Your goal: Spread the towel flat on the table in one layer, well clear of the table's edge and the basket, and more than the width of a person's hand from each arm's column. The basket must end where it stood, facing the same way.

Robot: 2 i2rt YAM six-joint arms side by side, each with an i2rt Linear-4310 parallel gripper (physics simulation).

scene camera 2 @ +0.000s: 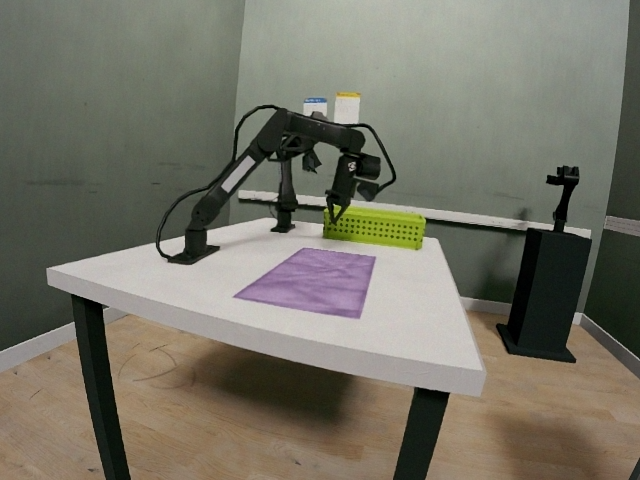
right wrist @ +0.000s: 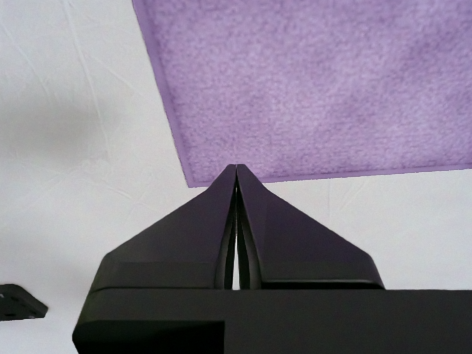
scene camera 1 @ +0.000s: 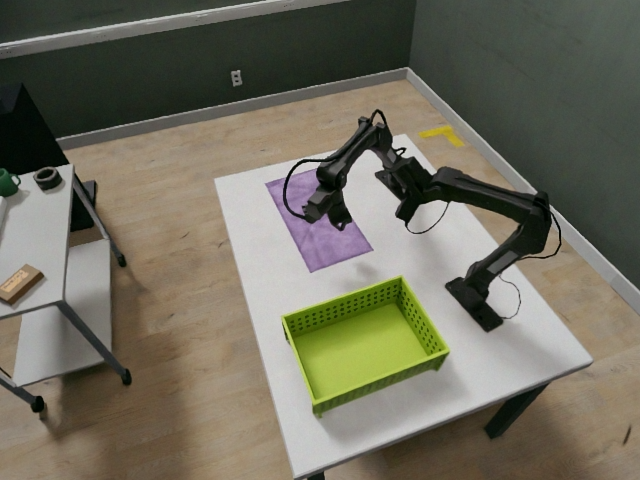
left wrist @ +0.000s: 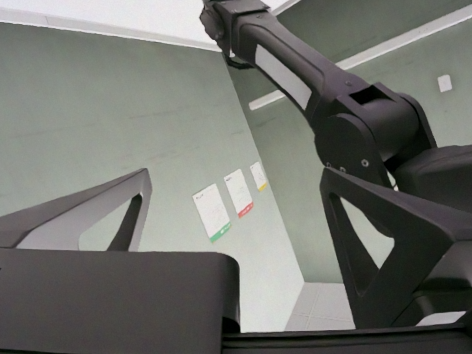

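Observation:
The purple towel (scene camera 1: 330, 248) (scene camera 2: 320, 284) (right wrist: 310, 90) lies spread on the white table as a rectangle, with faint creases and no fold visible. The right arm covers part of it in scene camera 1. The green basket (scene camera 1: 382, 380) (scene camera 2: 372, 240) stands upright, apart from the towel. My right gripper (scene camera 1: 340, 227) (scene camera 2: 333, 222) (right wrist: 236, 178) is shut and empty, pointing down above the table; in the right wrist view its tips overlap the towel's border near a corner. My left gripper (scene camera 1: 405, 212) (scene camera 2: 312, 169) (left wrist: 235, 177) is open and empty, raised away from the towel.
The white table (scene camera 1: 268, 304) (scene camera 2: 413, 320) carries both arm bases; the left arm's base (scene camera 1: 478, 315) is right of the basket in scene camera 1. A side cart with a green mug (scene camera 1: 7, 181) stands at the left. The right arm shows close in the left wrist view.

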